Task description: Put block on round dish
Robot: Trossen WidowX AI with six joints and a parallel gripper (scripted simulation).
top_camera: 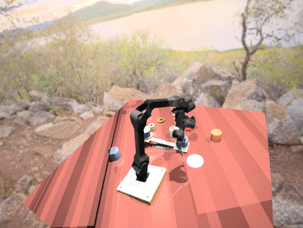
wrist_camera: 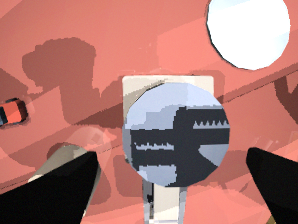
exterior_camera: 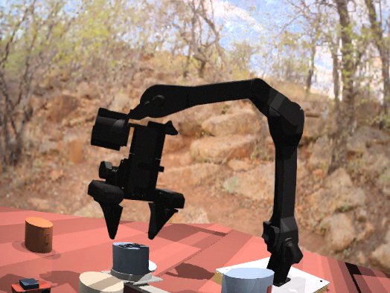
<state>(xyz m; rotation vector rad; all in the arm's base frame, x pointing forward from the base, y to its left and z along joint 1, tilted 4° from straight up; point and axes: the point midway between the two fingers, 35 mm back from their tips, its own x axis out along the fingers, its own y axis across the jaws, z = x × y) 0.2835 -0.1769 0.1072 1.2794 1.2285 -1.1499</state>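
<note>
Now: the green block 60 mm below my gripper tip. Round my gripper tip: white round dish (100 mm below, 100 mm behind, 90 mm to the right); balance (140 mm to the left, 70 mm below); cream cylinder (110 mm ahead, 70 mm to the left, 70 mm below).
</note>
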